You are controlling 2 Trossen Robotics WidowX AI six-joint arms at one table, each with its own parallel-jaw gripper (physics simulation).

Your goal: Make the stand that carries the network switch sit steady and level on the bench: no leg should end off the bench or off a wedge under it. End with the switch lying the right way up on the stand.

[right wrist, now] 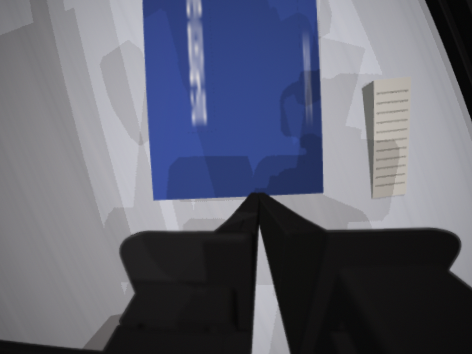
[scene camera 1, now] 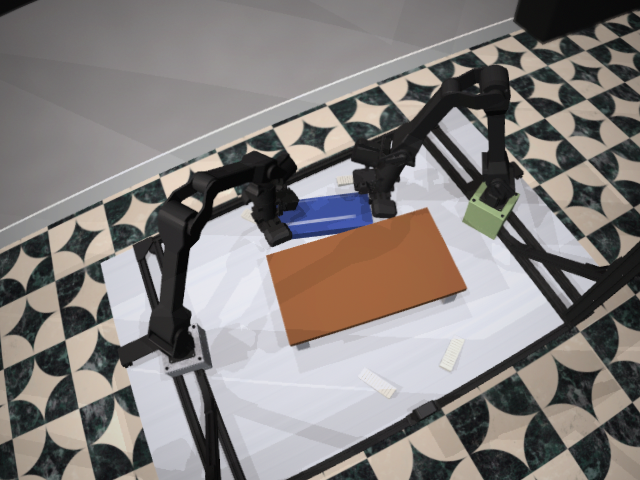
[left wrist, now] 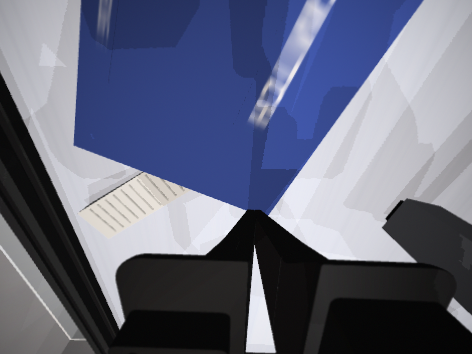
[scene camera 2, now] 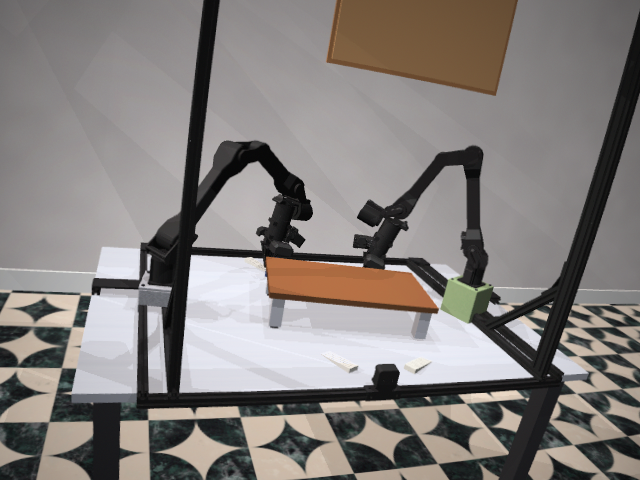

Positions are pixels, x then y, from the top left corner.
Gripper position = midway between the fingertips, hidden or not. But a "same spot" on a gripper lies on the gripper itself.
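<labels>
Scene camera 1 shows the left gripper together with the right gripper. The right gripper also appears in scene camera 2 (pixel 360 277), and the left gripper is visible there too. The left gripper can be seen in the left wrist view (pixel 253 216), while the right gripper is out of frame in the left wrist view. In the right wrist view the right gripper is visible, whereas the left gripper is out of frame in the right wrist view. On the right gripper, (scene camera 1: pixel 372 195) and (right wrist: pixel 183 270) are the same spot. On the left gripper, (scene camera 2: pixel 265 244) and (scene camera 1: pixel 257 220) are likewise the same spot.
</labels>
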